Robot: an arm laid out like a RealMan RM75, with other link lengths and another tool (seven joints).
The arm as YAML. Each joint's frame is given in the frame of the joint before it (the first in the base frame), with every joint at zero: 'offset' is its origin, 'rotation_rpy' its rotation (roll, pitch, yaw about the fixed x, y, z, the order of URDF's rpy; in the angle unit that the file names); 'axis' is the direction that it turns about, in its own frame. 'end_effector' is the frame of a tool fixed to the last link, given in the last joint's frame.
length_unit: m
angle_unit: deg
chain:
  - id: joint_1
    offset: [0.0, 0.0, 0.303]
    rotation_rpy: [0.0, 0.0, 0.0]
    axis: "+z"
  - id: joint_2
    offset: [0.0, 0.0, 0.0]
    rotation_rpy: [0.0, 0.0, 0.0]
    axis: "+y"
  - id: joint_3
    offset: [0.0, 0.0, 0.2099]
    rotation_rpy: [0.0, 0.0, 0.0]
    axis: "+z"
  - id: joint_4
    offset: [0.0, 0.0, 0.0]
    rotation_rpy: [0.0, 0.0, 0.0]
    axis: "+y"
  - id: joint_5
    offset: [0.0, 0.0, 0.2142]
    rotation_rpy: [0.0, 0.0, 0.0]
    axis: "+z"
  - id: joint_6
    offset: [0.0, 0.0, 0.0]
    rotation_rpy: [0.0, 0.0, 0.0]
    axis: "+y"
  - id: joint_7
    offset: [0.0, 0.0, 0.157]
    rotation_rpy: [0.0, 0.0, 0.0]
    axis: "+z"
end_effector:
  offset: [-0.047, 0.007, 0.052]
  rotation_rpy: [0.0, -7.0, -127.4]
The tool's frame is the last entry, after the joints.
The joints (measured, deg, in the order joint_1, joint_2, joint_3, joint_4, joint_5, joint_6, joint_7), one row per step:
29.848, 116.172, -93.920, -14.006, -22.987, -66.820, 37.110
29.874, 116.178, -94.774, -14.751, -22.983, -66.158, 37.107
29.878, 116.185, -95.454, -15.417, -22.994, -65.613, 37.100
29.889, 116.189, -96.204, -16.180, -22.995, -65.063, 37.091
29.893, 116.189, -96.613, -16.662, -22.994, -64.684, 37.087
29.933, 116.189, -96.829, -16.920, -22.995, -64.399, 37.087
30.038, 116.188, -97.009, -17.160, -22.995, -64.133, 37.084
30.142, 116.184, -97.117, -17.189, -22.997, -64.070, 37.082
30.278, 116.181, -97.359, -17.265, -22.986, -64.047, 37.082
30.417, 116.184, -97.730, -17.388, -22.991, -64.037, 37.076
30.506, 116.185, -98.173, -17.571, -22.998, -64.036, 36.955
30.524, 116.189, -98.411, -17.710, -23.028, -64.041, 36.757
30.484, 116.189, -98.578, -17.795, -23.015, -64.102, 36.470
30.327, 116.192, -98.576, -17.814, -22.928, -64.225, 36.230
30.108, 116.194, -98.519, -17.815, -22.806, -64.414, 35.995
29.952, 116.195, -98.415, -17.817, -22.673, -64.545, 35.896
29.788, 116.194, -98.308, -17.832, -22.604, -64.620, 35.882
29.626, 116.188, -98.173, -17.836, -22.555, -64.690, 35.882
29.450, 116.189, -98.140, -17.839, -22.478, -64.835, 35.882
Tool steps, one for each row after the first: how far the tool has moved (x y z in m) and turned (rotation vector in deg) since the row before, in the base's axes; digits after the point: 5 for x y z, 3 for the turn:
-0.00314, 0.00019, -0.00302, -0.436, -0.521, 0.512
-0.00276, 0.00011, -0.00238, -0.329, -0.410, 0.451
-0.00339, 0.00002, -0.00248, -0.341, -0.408, 0.569
-0.00197, 0.00019, -0.00134, -0.164, -0.243, 0.300
-0.00108, 0.00036, -0.00082, -0.087, -0.173, 0.129
-0.00144, 0.00056, -0.00067, -0.062, -0.154, 0.179
-0.00077, 0.00017, -0.00046, -0.073, -0.081, 0.127
-0.00148, -0.00010, -0.00084, -0.156, -0.092, 0.286
-0.00194, -0.00046, -0.00135, -0.250, -0.138, 0.409
-0.00204, -0.00082, -0.00158, -0.232, -0.230, 0.510
-0.00120, -0.00065, -0.00094, -0.064, -0.215, 0.364
-0.00060, -0.00073, -0.00056, 0.044, -0.206, 0.299
0.00054, -0.00061, 0.00034, 0.171, -0.030, 0.041
0.00093, -0.00070, 0.00074, 0.226, 0.052, -0.026
0.00075, -0.00021, 0.00096, 0.204, 0.143, -0.104
0.00092, -0.00017, 0.00077, 0.134, 0.131, -0.161
0.00102, -0.00012, 0.00084, 0.137, 0.129, -0.183
0.00080, -0.00052, 0.00057, 0.070, 0.150, -0.103

